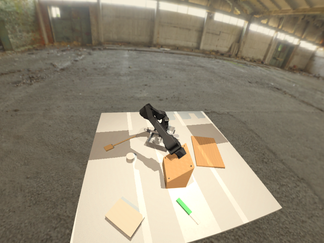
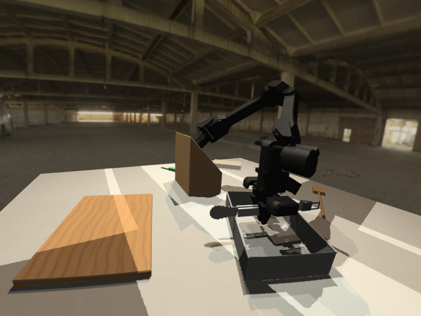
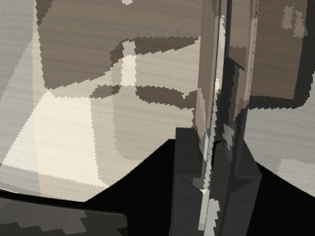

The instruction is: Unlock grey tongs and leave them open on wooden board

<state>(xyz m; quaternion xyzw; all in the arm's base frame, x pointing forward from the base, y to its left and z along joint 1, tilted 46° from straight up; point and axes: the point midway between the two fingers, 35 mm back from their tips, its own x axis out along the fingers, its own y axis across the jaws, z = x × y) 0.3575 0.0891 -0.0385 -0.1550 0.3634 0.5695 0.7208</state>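
Now: the roasting tin 1 cm ahead of my gripper tip and 1 cm to the left of it. Also, from my gripper tip: yellow lock piece: 3 cm ahead, 8 cm to the left, 4 cm above; then wooden board: 19 cm behind, 37 cm to the right, 2 cm below; then white puck: 21 cm behind, 30 cm to the left, 1 cm below.
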